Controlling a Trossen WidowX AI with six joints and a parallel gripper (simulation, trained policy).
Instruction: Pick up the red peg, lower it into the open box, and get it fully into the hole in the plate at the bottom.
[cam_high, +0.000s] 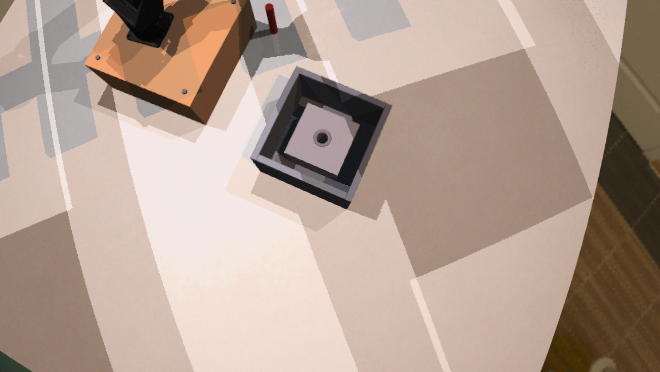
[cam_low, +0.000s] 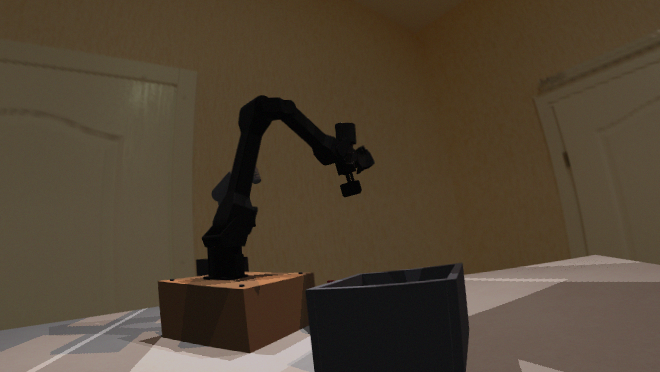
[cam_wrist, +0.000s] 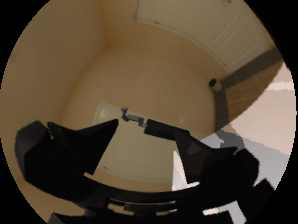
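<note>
Now: gripper tip 80 mm short of the red peg, 430 mm to the left of it and 360 mm above it. From my gripper tip the other things lie so: dark grey box: 240 mm ahead, 620 mm to the right, 370 mm below; then plate: 240 mm ahead, 620 mm to the right, 350 mm below.
</note>
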